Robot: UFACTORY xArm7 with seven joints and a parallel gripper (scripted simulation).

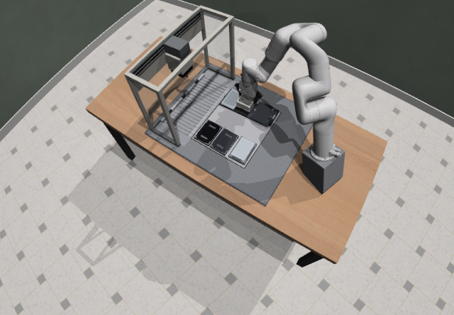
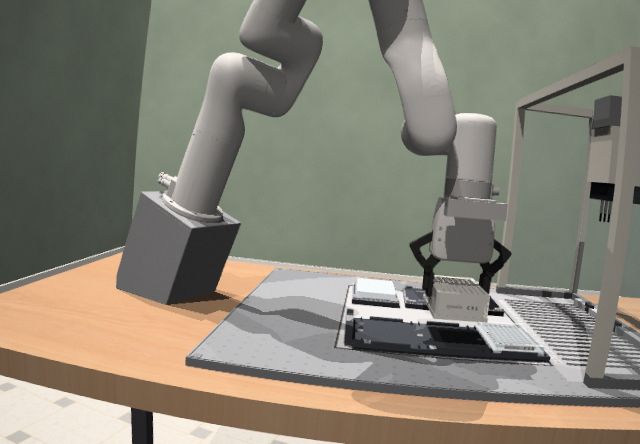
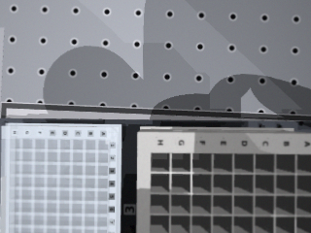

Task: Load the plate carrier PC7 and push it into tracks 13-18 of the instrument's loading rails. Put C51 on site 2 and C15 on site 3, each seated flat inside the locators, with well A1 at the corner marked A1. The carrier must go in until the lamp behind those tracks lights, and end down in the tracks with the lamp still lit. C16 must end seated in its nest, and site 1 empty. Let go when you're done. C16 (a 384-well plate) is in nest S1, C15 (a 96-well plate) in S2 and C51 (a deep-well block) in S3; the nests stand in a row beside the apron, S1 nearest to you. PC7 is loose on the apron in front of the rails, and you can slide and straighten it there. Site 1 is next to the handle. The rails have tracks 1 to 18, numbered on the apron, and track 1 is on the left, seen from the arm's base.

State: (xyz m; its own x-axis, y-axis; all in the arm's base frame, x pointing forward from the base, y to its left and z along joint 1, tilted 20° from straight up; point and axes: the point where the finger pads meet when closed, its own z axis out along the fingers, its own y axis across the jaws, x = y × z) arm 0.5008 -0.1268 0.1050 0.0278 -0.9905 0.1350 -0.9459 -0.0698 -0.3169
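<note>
My hand is 10 mm past the dark plate carrier PC7 and 80 mm above it. Round my hand: nest S2: 10 mm behind, 270 mm to the left, 90 mm below; deep-well block C51: 10 mm below; 96-well plate C15: 100 mm ahead, 70 mm below.
</note>
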